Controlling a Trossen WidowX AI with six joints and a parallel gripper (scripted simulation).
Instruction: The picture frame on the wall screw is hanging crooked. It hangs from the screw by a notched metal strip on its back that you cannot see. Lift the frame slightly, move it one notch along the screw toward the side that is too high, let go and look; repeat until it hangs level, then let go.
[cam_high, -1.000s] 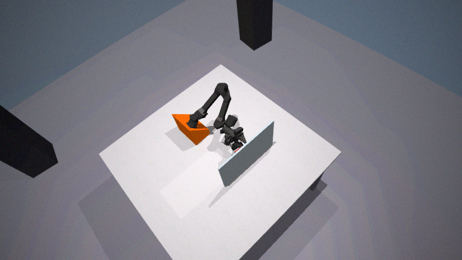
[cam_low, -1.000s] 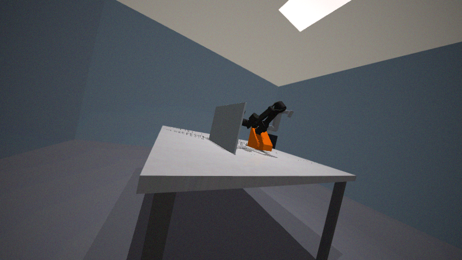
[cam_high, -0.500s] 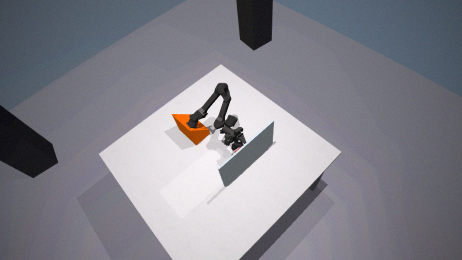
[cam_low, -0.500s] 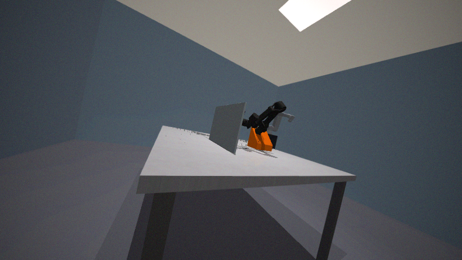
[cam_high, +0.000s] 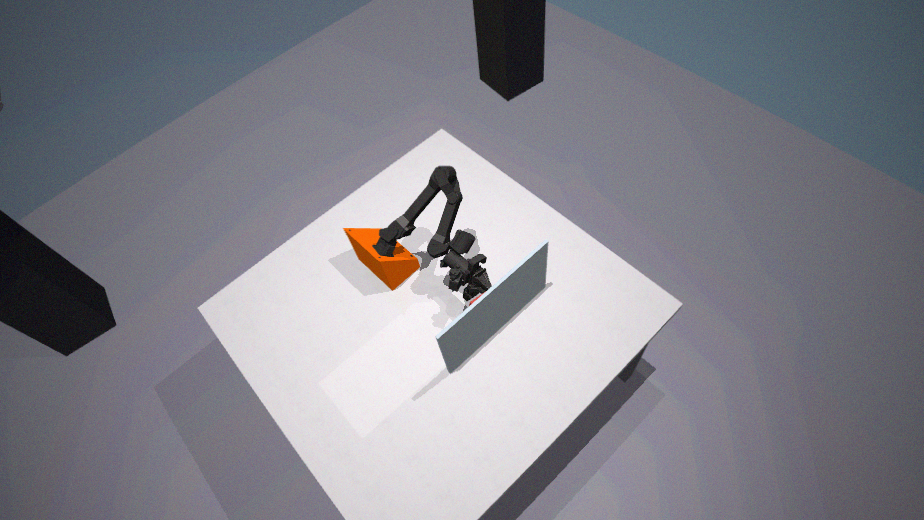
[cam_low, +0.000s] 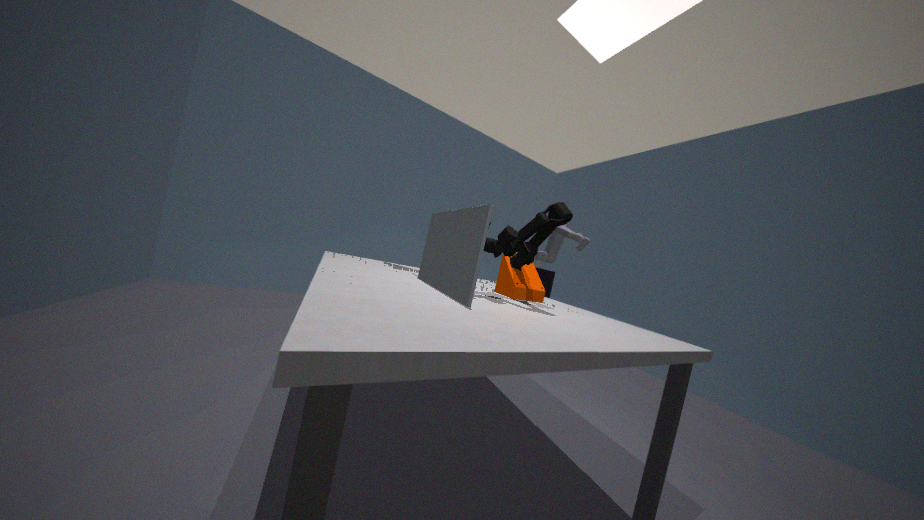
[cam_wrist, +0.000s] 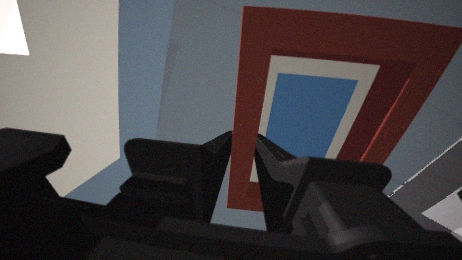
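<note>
Right now the picture frame is 1 cm ahead of my gripper tip, 2 cm to the right of it and 5 cm below it. Round my gripper tip: wall panel (2 cm ahead, 1 cm to the right, 6 cm below).
</note>
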